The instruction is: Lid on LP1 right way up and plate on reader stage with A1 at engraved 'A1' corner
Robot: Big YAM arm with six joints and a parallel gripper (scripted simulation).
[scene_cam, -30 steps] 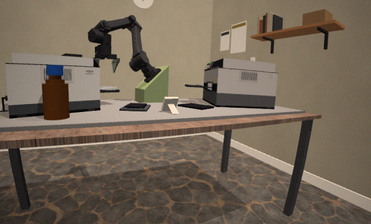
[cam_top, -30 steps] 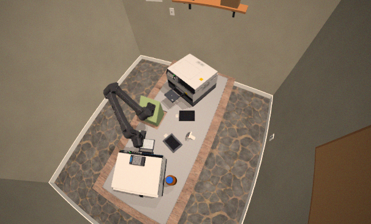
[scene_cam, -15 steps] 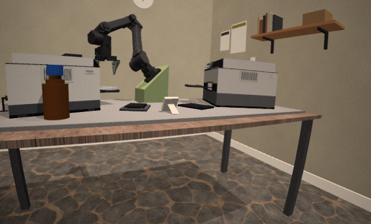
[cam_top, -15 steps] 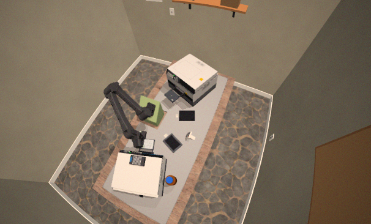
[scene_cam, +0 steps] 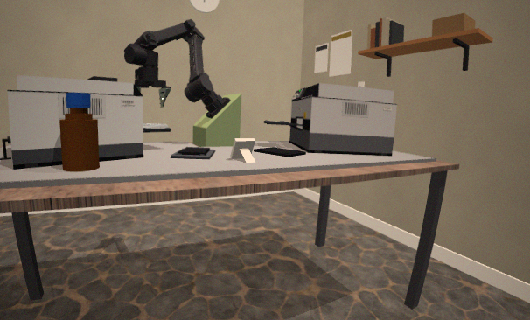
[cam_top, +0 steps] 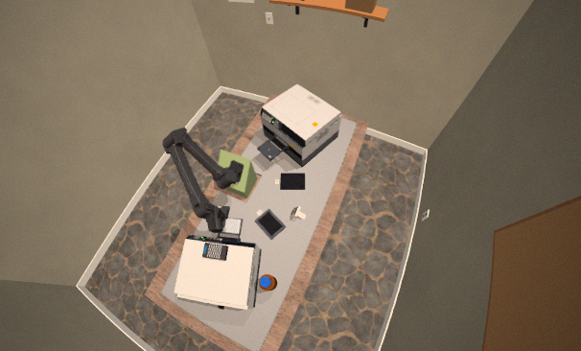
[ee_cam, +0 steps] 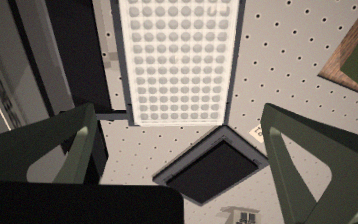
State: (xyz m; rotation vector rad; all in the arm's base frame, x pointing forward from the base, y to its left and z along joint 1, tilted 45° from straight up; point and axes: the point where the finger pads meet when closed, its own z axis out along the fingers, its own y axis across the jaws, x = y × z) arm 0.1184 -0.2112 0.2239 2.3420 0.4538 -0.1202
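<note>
Now: hand 8 cm above the lidded white well plate. The rest, counted from my hand: brown capped bottle 36 cm ahead, 18 cm to the right, 5 cm below; dark lid 19 cm ahead, 15 cm below, 14 cm to the left; grey pad 19 cm ahead, 16 cm below, 14 cm to the left.
</note>
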